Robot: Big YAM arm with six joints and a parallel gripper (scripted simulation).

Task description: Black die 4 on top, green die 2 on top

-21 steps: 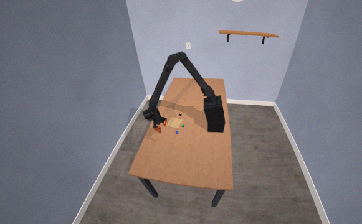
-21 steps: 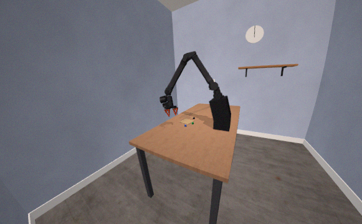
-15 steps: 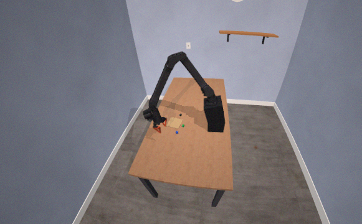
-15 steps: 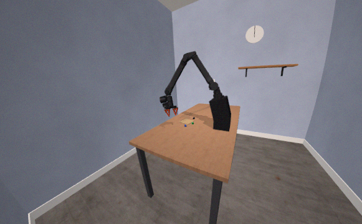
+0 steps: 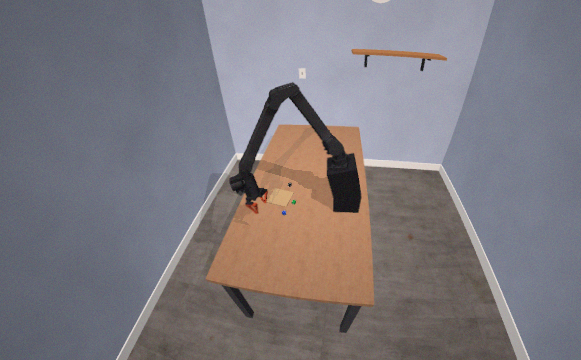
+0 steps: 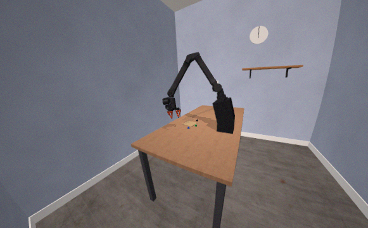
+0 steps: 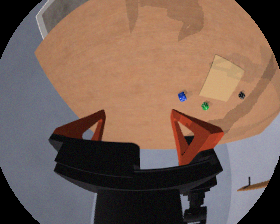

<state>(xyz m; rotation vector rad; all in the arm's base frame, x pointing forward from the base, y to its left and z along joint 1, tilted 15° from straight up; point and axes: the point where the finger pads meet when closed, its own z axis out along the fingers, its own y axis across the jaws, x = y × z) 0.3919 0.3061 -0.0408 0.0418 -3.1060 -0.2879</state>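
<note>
Right now the black die is 370 mm to the right of my hand, 140 mm below it and 10 mm behind it. Round my hand: green die (220 mm to the right, 140 mm below, 100 mm behind); then blue die (140 mm below, 120 mm to the right, 80 mm behind); then tan mat (240 mm to the right, 150 mm below).
</note>
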